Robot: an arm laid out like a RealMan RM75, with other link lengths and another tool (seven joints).
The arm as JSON. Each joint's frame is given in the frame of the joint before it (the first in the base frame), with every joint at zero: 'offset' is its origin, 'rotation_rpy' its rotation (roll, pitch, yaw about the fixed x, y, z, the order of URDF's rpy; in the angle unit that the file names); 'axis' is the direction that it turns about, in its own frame. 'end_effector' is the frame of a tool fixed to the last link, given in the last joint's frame.
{
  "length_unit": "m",
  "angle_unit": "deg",
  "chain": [
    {
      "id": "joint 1",
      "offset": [
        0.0,
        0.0,
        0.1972
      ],
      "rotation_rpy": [
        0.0,
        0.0,
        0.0
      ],
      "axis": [
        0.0,
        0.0,
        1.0
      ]
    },
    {
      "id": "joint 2",
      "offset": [
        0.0,
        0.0,
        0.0
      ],
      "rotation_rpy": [
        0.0,
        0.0,
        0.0
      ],
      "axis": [
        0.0,
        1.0,
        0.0
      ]
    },
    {
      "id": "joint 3",
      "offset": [
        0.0,
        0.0,
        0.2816
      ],
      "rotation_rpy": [
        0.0,
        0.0,
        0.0
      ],
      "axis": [
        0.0,
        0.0,
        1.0
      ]
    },
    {
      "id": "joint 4",
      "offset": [
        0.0,
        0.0,
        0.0
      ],
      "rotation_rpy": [
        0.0,
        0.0,
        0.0
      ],
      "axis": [
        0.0,
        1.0,
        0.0
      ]
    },
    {
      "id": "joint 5",
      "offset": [
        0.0,
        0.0,
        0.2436
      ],
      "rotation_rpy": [
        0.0,
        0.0,
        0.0
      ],
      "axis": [
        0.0,
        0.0,
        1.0
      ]
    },
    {
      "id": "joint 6",
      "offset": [
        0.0,
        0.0,
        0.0
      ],
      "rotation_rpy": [
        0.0,
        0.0,
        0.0
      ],
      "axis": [
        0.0,
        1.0,
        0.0
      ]
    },
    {
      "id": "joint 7",
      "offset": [
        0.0,
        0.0,
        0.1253
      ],
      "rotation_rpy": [
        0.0,
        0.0,
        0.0
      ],
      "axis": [
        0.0,
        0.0,
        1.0
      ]
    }
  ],
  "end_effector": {
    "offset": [
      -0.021,
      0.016,
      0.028
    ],
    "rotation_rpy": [
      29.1,
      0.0,
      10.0
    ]
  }
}
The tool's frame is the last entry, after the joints.
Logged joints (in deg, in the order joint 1, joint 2, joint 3, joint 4, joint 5, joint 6, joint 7), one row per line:
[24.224 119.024 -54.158 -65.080 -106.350 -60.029 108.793]
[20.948 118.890 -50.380 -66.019 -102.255 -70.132 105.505]
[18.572 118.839 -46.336 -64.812 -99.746 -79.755 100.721]
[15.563 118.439 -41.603 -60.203 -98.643 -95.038 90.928]
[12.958 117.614 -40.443 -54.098 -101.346 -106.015 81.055]
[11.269 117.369 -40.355 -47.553 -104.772 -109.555 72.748]
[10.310 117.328 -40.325 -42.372 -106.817 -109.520 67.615]
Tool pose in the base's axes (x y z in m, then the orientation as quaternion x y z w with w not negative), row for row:
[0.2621 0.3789 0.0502 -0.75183 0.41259 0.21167 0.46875]
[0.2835 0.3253 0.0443 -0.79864 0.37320 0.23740 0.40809]
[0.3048 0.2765 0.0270 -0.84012 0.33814 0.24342 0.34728]
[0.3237 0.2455 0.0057 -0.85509 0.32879 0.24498 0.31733]
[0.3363 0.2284 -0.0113 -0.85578 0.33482 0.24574 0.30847]
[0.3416 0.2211 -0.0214 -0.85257 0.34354 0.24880 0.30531]
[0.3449 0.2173 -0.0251 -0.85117 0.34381 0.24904 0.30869]
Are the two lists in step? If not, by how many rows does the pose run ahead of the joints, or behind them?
The pose runs 2 rows ahead of the joints: the pose in row i belongs to the joints in row i + 2.
